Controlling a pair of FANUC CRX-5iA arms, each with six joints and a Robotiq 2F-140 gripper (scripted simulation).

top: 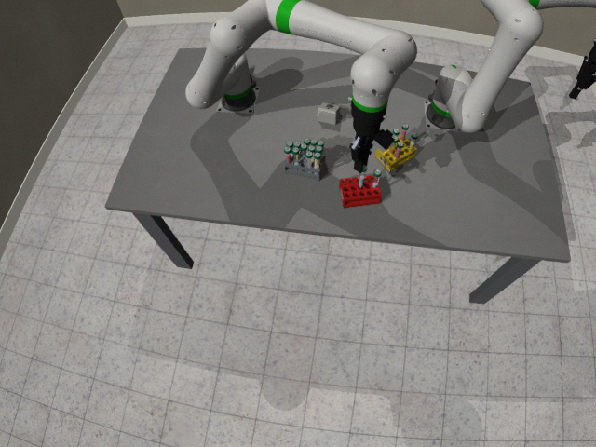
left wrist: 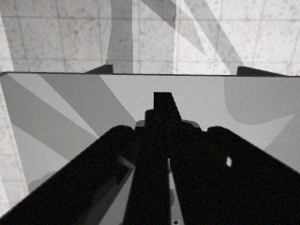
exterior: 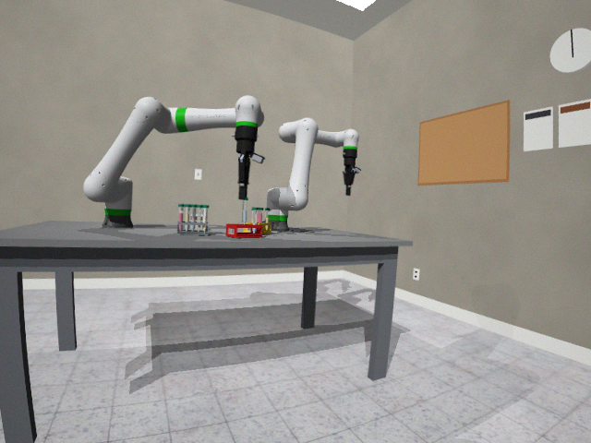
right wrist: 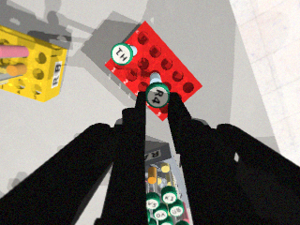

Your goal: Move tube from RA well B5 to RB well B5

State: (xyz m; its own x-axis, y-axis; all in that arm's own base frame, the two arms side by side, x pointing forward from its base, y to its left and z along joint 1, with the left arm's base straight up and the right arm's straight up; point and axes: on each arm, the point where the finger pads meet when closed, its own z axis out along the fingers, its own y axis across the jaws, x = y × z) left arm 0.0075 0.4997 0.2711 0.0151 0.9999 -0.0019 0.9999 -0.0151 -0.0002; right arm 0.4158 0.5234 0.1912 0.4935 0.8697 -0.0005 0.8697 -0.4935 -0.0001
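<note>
Now: right hand 10 mm short of the green-capped tube marked r4, 10 mm to the right of it and 80 mm above it. Also, from my right hand: grey rack RA: 90 mm behind, 190 mm to the right, 160 mm below; green-capped tube marked h1: 10 mm behind, 60 mm to the left, 120 mm below; red rack: 10 mm ahead, 10 mm to the left, 160 mm below.
</note>
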